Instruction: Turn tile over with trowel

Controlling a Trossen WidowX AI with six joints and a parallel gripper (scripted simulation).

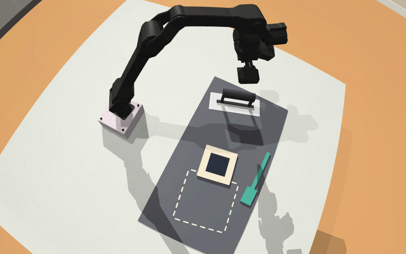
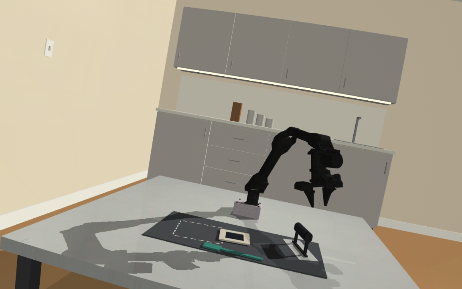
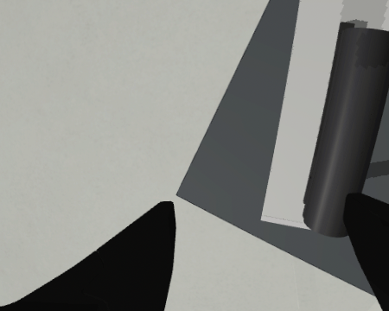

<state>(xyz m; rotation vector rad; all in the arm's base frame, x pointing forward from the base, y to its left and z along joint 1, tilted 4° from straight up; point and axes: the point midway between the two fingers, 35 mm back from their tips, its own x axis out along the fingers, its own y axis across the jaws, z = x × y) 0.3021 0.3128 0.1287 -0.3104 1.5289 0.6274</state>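
My gripper tip is 1 cm short of the black-handled float, 5 cm to the left of it and 14 cm above it. Also, from my gripper tip: cream tile (10 cm ahead, 29 cm to the right, 17 cm below); then teal long-handled tool (25 cm ahead, 27 cm to the right, 17 cm below); then dark mat (11 cm ahead, 27 cm to the right, 19 cm below).
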